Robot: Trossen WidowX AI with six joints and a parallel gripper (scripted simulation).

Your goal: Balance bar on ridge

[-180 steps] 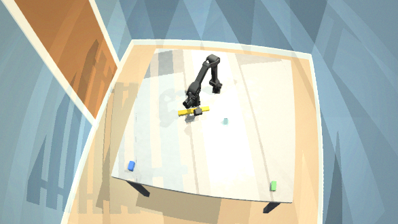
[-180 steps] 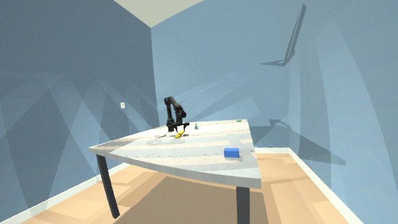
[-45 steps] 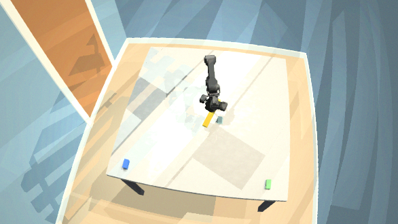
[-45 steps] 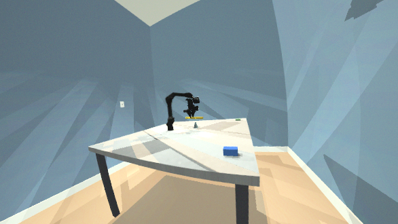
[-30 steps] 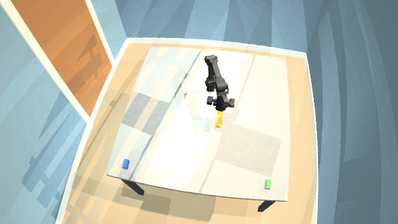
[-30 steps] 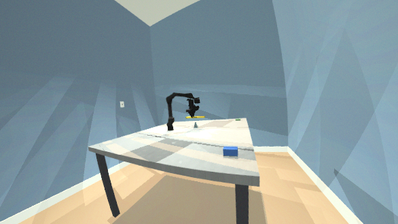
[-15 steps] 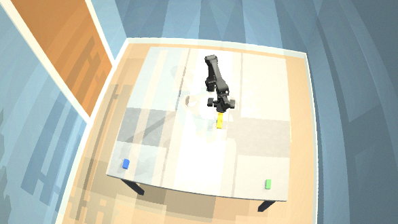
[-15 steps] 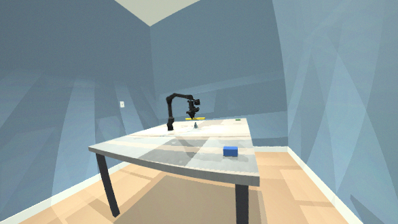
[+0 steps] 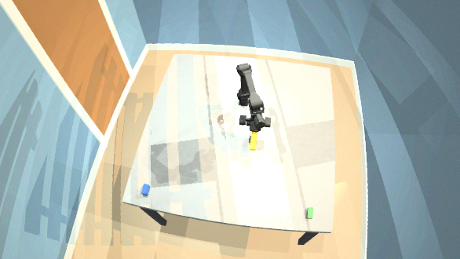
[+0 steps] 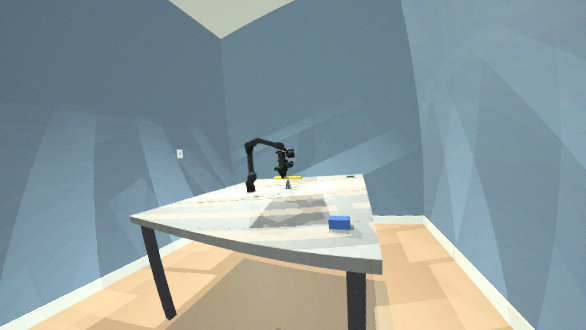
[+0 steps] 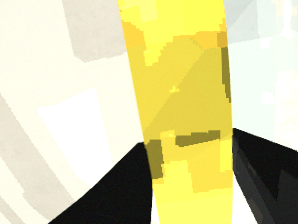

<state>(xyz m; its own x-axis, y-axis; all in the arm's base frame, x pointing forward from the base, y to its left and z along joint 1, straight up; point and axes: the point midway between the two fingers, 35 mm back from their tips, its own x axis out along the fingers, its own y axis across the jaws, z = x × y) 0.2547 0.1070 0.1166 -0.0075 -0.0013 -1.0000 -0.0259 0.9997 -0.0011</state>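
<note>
Now: gripper tip 30 mm short of the yellow bar. From my gripper tip the other things lie so: green block (490 mm ahead, 390 mm to the left, 70 mm below); blue block (490 mm ahead, 610 mm to the right, 70 mm below).
</note>
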